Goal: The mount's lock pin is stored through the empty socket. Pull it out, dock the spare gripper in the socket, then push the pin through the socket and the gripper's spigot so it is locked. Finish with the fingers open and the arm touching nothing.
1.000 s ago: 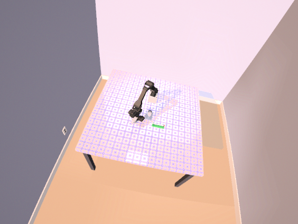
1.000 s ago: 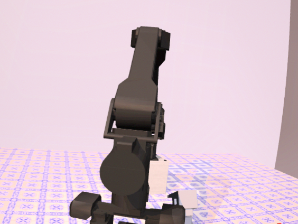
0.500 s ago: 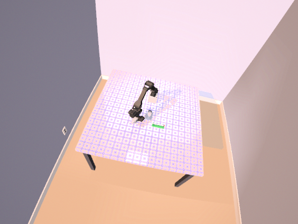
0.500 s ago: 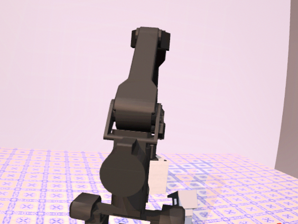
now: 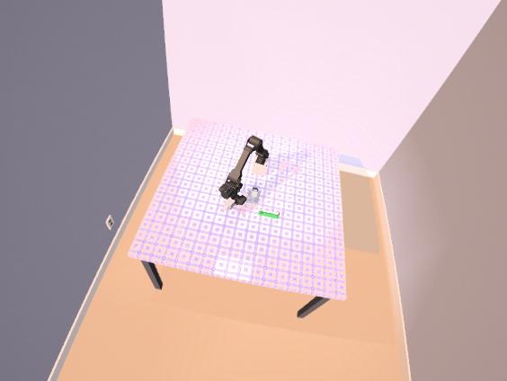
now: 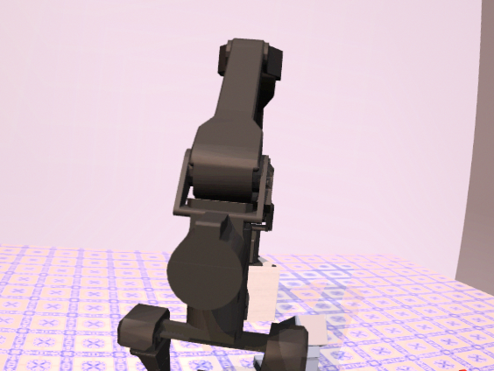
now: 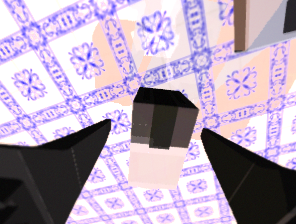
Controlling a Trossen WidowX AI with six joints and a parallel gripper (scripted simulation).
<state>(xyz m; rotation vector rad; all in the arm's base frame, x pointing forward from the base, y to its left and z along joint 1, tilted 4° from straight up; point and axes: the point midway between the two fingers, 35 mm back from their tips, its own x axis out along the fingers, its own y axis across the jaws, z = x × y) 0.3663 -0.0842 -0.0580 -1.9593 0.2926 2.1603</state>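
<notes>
Right now the spare gripper is 2 cm ahead of my gripper tip and 1 cm to the right of it. From my gripper tip the other things lie so: grey-blue mount (12 cm to the left, 10 cm behind, 2 cm above); green pin holder (26 cm to the left, 1 cm below, 1 cm behind).
</notes>
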